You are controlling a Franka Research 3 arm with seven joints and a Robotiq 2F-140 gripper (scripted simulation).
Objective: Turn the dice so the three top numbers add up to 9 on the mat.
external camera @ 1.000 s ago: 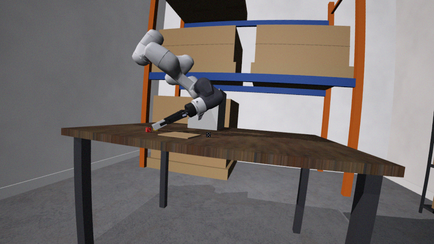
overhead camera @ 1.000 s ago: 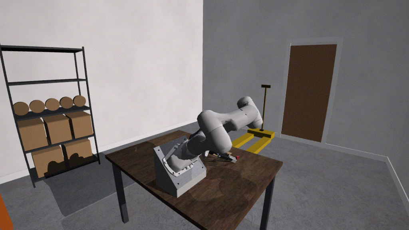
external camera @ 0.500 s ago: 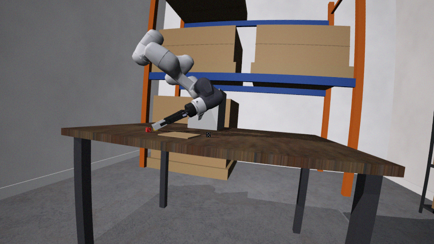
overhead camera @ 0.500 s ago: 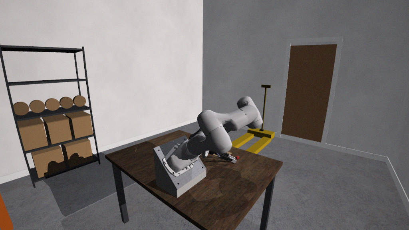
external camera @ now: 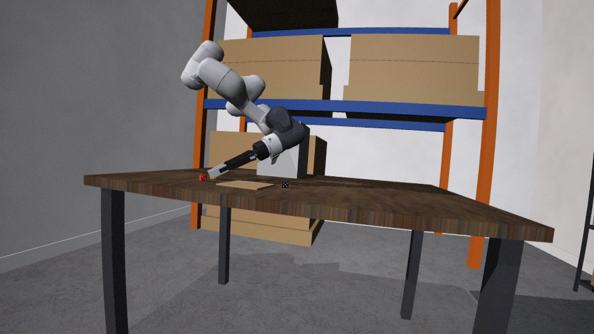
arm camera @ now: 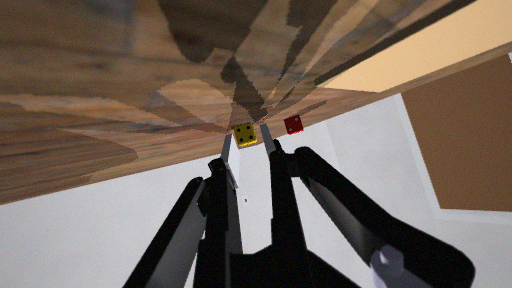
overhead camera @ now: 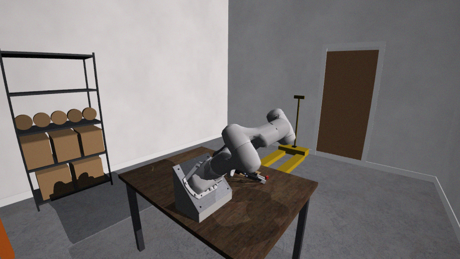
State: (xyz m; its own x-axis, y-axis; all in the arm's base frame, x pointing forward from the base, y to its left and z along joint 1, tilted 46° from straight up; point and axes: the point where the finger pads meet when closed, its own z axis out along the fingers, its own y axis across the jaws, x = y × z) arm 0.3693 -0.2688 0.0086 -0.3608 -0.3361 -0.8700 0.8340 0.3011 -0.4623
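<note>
The yellow die lies 1 cm ahead of my hand, 1 cm to the right of it and 2 cm below it. From my hand the other things lie so: red die (8 cm ahead, 2 cm to the right, 2 cm below); then black die (7 cm ahead, 26 cm to the left, 2 cm below); then tan mat (9 cm ahead, 14 cm to the left, 3 cm below).
</note>
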